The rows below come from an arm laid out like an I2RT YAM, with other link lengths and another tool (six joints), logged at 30 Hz.
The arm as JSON. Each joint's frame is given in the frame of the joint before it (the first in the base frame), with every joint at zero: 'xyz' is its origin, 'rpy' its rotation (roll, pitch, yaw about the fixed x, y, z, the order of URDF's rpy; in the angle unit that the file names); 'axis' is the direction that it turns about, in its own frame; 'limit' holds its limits. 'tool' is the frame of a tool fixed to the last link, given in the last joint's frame.
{
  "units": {
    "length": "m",
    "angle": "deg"
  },
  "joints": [
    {
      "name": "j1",
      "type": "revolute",
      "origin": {
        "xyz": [
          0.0,
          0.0,
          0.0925
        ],
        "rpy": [
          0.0,
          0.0,
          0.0
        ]
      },
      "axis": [
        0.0,
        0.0,
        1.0
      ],
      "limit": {
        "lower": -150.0,
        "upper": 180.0
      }
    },
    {
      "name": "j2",
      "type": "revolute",
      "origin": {
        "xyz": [
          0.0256,
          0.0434,
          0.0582
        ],
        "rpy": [
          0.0,
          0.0,
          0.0
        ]
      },
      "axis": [
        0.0,
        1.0,
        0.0
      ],
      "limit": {
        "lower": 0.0,
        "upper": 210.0
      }
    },
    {
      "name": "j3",
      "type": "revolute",
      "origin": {
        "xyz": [
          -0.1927,
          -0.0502,
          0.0
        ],
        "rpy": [
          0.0,
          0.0,
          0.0
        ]
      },
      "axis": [
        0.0,
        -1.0,
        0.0
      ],
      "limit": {
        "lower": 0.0,
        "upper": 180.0
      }
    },
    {
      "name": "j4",
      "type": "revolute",
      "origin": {
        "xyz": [
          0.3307,
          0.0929,
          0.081
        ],
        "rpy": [
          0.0,
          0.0,
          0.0
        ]
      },
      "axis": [
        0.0,
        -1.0,
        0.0
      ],
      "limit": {
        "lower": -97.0,
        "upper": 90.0
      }
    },
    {
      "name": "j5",
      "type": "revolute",
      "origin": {
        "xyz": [
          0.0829,
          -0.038,
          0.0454
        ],
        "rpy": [
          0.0,
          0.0,
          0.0
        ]
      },
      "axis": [
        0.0,
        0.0,
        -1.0
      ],
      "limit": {
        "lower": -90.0,
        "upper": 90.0
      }
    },
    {
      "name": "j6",
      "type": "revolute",
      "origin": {
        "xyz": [
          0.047,
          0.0,
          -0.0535
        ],
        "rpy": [
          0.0,
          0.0,
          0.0
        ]
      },
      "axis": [
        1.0,
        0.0,
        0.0
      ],
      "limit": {
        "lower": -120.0,
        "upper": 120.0
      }
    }
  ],
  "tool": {
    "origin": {
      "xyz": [
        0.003,
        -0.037,
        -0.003
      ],
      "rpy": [
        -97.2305,
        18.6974,
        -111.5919
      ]
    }
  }
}
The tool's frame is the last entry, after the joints.
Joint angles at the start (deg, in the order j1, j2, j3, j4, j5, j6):
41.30, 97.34, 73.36, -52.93, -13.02, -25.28
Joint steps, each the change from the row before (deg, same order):
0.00, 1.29, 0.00, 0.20, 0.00, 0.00
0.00, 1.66, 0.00, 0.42, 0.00, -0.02
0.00, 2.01, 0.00, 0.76, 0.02, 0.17
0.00, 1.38, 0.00, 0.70, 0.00, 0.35
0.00, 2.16, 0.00, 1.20, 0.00, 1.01
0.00, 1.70, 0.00, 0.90, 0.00, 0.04
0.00, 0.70, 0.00, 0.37, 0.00, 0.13
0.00, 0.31, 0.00, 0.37, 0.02, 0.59
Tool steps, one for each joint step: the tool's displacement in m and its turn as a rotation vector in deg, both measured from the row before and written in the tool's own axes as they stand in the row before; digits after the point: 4 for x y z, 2 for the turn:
-0.0013, 0.0019, 0.0085, -1.08, -0.10, -0.14
-0.0016, 0.0021, 0.0109, -1.22, -0.11, -0.18
-0.0018, 0.0022, 0.0133, -1.30, -0.09, 0.00
-0.0012, 0.0013, 0.0091, -0.79, -0.06, 0.24
-0.0018, 0.0023, 0.0143, -1.30, -0.07, 0.82
-0.0016, 0.0016, 0.0113, -0.81, -0.05, -0.06
-0.0006, 0.0008, 0.0046, -0.37, -0.02, 0.08
-0.0001, 0.0002, 0.0021, -0.15, 0.02, 0.56

